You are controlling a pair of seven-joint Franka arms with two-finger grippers.
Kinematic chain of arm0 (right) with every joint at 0, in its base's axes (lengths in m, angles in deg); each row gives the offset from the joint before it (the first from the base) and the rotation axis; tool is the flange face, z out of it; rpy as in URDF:
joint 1: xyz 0 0 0.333 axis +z
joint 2: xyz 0 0 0 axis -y
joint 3: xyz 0 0 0.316 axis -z
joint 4: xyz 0.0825 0 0 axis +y
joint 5: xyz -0.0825 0 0.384 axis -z
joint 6: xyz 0 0 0 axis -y
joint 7: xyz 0.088 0 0 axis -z
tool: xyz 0 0 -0.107 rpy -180 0 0
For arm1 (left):
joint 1: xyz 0 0 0.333 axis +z
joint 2: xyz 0 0 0 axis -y
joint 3: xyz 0 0 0.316 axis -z
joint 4: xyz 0.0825 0 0 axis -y
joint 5: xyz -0.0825 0 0.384 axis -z
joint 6: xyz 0 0 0 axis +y
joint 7: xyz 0.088 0 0 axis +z
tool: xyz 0 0 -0.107 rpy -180 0 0
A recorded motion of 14 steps. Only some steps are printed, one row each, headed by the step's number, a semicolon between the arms.
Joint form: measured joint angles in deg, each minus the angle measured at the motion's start. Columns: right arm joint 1, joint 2, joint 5, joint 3, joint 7, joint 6, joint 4; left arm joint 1, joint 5, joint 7, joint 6, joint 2, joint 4, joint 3.
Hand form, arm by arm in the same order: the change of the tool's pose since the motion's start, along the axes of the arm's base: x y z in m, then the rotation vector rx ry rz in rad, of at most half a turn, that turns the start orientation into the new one. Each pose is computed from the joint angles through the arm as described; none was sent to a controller.
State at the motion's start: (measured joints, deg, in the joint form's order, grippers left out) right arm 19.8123 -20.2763 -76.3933 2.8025 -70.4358 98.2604 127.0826; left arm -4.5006 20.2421 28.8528 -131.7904 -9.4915 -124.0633 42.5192
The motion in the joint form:
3: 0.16 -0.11 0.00 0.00 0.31 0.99 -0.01; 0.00 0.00 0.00 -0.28 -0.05 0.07 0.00
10: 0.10 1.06 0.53 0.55 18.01 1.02 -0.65; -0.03 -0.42 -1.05 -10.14 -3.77 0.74 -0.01
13: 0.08 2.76 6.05 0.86 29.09 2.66 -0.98; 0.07 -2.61 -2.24 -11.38 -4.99 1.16 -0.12
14: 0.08 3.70 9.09 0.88 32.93 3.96 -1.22; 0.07 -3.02 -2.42 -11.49 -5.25 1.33 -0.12
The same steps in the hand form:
3: 0.0009 -0.0001 -0.0020 -0.0150 -0.0018 -0.0076; 0.0008 -0.0004 0.0005 -0.0033 -0.0038 0.0019
10: 0.0088 -0.0034 0.0113 -0.1323 0.2376 -0.0953; 0.0224 -0.0072 -0.0073 -0.0912 -0.0925 0.0462
13: 0.0119 -0.0111 0.0220 -0.2747 0.3346 -0.1109; 0.0279 -0.0075 -0.0115 -0.0936 -0.1224 0.0129
14: 0.0144 -0.0147 0.0282 -0.3411 0.3454 -0.1168; 0.0289 -0.0081 -0.0120 -0.0942 -0.1266 0.0061

